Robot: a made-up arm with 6 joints.
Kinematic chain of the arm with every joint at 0, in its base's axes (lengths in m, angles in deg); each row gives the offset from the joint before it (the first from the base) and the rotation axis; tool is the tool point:
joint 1: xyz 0 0 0.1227 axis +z
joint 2: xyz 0 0.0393 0 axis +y
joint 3: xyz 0 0 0.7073 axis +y
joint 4: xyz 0 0 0.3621 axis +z
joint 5: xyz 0 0 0 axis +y
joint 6: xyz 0 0 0.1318 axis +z
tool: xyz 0 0 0
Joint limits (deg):
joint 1: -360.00..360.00
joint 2: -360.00..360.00
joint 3: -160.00..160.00
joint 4: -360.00..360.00
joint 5: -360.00..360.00
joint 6: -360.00..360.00
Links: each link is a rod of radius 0.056 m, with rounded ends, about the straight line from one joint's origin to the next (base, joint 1, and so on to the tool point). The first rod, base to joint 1, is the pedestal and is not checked.
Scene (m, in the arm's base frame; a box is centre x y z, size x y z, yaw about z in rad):
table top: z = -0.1
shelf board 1: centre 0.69 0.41 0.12 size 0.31 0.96 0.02 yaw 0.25
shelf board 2: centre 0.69 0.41 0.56 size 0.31 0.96 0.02 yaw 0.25
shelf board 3: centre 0.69 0.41 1 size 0.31 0.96 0.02 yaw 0.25
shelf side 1: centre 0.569 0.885 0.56 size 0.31 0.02 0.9 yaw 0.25
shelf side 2: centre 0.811 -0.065 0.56 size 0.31 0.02 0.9 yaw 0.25
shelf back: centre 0.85 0.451 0.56 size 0.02 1 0.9 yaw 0.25
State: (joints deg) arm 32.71 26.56 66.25 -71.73 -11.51 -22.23
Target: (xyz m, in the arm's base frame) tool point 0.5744 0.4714 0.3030
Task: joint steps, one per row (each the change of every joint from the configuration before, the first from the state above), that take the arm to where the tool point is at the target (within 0.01 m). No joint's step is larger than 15 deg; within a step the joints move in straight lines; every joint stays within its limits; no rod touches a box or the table.
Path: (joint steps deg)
1: 4.35 -9.96 14.03 -0.79 -0.21 0.00
2: 4.34 -9.95 14.03 -0.78 -0.22 0.00
3: 0.98 6.87 11.56 -0.31 1.05 0.00
4: 0.99 6.87 11.56 -0.31 1.06 0.00
5: 0.98 6.87 11.56 -0.31 1.05 0.00
6: -4.74 5.07 -12.46 0.53 0.06 0.00
7: -4.73 5.07 -12.46 0.52 0.07 0.00

